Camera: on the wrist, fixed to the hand. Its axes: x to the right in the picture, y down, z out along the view.
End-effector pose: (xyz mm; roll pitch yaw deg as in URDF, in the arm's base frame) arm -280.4 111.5 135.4 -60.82 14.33 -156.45
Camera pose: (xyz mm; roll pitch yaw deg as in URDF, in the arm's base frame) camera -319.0 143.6 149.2 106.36 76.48 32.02
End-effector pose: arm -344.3 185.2 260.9 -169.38 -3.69 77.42
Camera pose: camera -372.2 207.9 298.5 -168.26 -20.55 -12.95
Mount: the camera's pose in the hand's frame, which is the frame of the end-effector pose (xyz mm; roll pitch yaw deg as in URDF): 18.5 -38.4 -29.9 7.58 31.15 88.89
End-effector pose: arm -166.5 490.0 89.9 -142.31 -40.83 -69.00
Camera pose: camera -161.2 510.0 137.7 -130.77 4.32 -154.00
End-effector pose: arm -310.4 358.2 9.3 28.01 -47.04 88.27
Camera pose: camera -289.2 402.7 -7.4 -38.95 1.45 175.32
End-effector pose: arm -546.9 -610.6 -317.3 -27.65 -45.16 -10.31
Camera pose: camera -536.6 -661.2 -310.3 -54.92 36.25 29.65
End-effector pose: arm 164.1 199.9 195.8 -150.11 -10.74 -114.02
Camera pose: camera 176.9 183.5 243.5 -161.12 -1.42 156.68
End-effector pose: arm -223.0 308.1 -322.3 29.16 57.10 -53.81
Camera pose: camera -254.6 319.2 -362.2 65.26 1.88 37.35
